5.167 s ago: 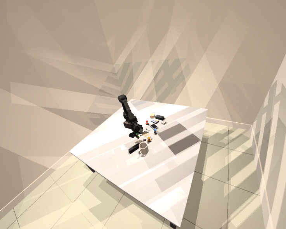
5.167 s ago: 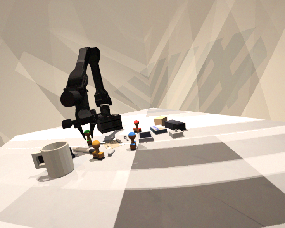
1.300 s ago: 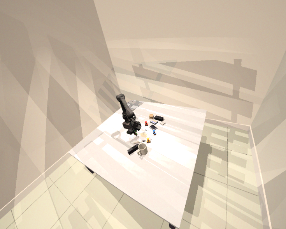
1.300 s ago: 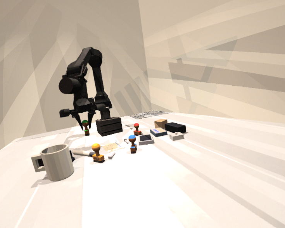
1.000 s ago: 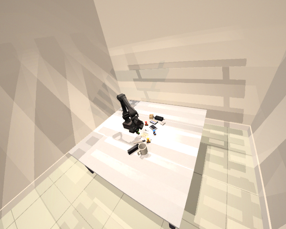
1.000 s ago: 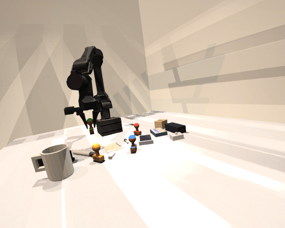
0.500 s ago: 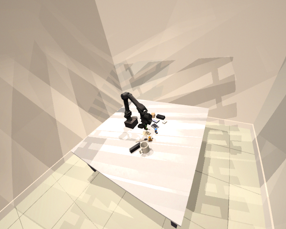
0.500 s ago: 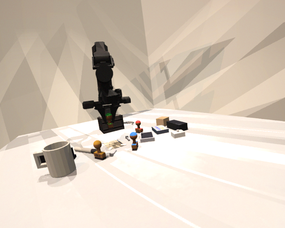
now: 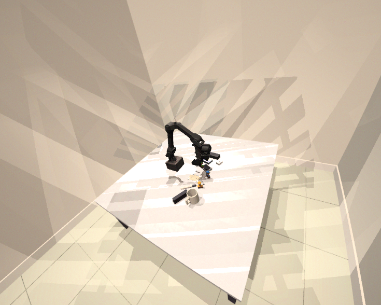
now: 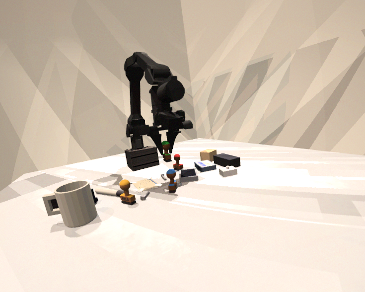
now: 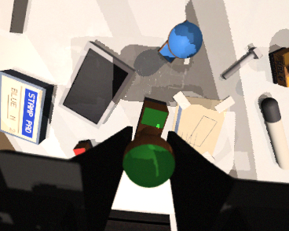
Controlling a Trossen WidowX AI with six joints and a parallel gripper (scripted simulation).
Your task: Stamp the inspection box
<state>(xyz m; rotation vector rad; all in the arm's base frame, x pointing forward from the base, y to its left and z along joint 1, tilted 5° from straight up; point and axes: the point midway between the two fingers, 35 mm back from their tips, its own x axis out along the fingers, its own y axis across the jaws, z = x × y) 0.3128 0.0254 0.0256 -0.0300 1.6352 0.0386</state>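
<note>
Right now my gripper tip is 70 mm to the right of the ink pad and 90 mm above it. Round my gripper tip: blue-knobbed stamp (70 mm ahead, 20 mm to the right, 80 mm below); green-knobbed stamp (right at my gripper tip); card (40 mm behind, 70 mm to the right, 100 mm below).
</note>
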